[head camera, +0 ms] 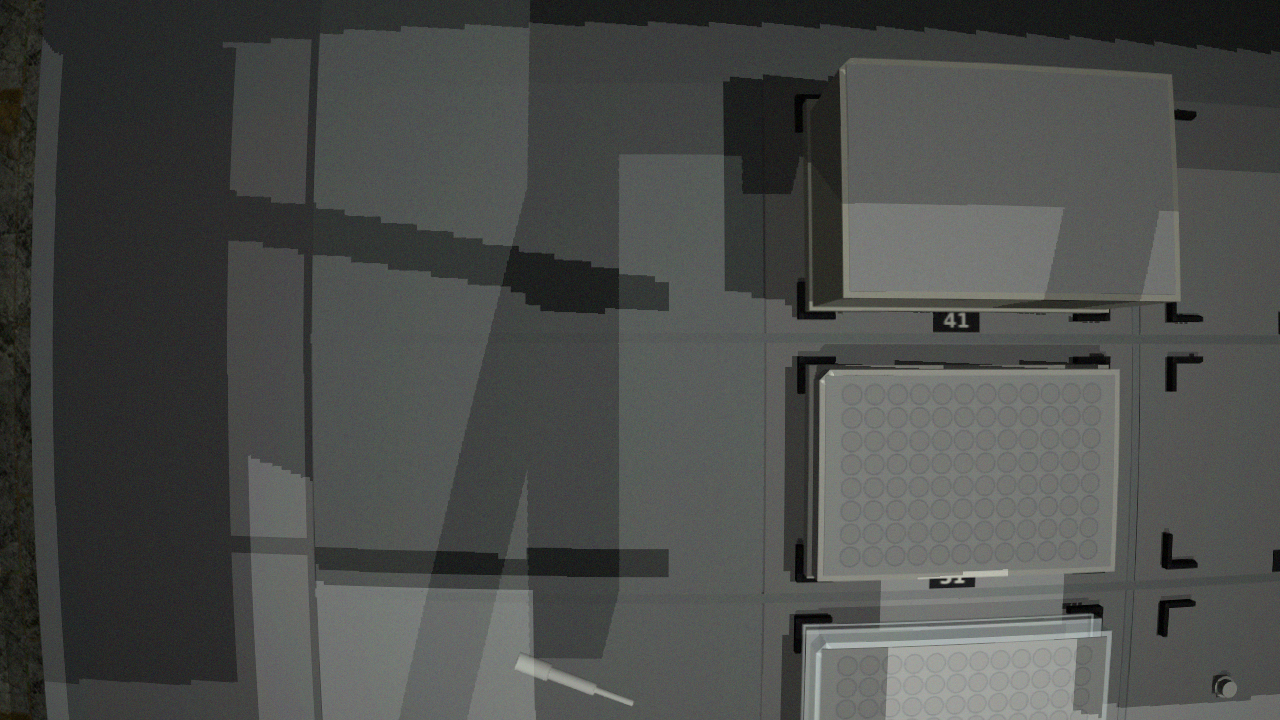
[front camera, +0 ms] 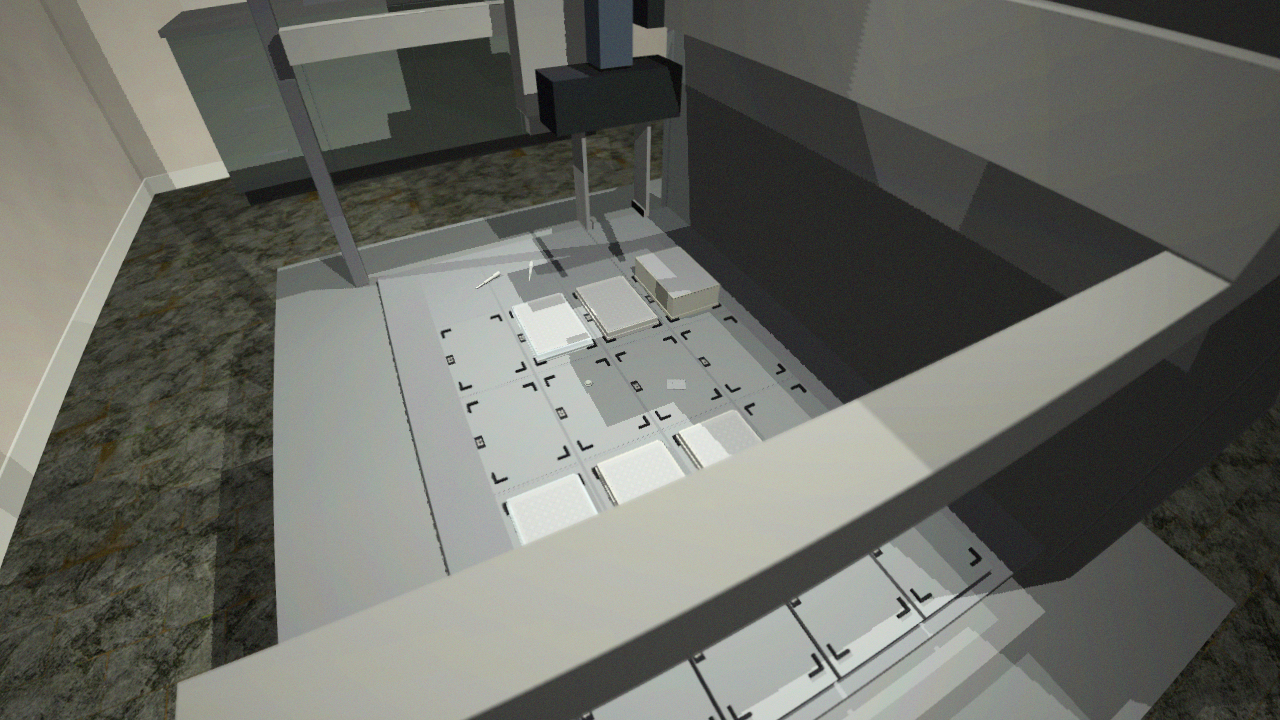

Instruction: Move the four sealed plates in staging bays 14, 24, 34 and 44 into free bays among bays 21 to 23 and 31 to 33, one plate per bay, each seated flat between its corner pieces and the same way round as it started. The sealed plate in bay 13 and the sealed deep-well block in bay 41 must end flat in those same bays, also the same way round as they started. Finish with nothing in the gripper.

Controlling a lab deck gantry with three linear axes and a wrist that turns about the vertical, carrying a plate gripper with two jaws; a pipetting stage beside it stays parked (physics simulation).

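Pixels of known places: gripper, fingertip midpoint: (front camera: 613, 217); robot's base, origin of the base link: (front camera: 443, 333).
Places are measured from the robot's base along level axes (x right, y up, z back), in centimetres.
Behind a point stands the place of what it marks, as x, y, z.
Note:
My gripper (front camera: 613, 220) {-25.7, 16.0, -6.4} is open and empty above the deck's far end; its jaws do not show in the head view. A sealed plate (front camera: 617, 305) {-25.6, 1.4, -7.3} (head camera: 969, 474) {-25.7, 1.4, -6.2} lies in bay 31 between its corner pieces. A clear-edged sealed plate (front camera: 550, 324) {-14.8, 1.4, -7.1} (head camera: 957, 685) {-17.1, 1.4, -6.0} lies in bay 21. The tall sealed deep-well block (front camera: 680, 282) {-35.3, 4.2, -9.6} (head camera: 1006, 179) {-36.4, 4.2, -6.0} stands in bay 41. In the front view, sealed plates lie in bay 23 (front camera: 640, 470) {-14.9, 1.4, -36.0}, bay 33 (front camera: 718, 437) {-25.4, 1.4, -36.0} and bay 13 (front camera: 550, 510) {-4.0, 1.4, -36.3}, each partly hidden by the front beam. No plates show on the visible parts of bays 24, 34 and 44.
The pale front beam (front camera: 716, 483) {-3.8, 40.0, -61.2} crosses the front view. A thin white stepped tool (front camera: 487, 280) (head camera: 572, 680) and another thin piece (front camera: 529, 270) {-16.8, 0.5, 9.4} lie beyond bay 21. A small nut-like piece (front camera: 588, 383) {-15.4, 0.4, -19.8} (head camera: 1224, 686) {-15.7, 0.4, -19.2} lies in bay 22 and a small flat card (front camera: 675, 384) {-25.9, 0.1, -24.9} in bay 32.

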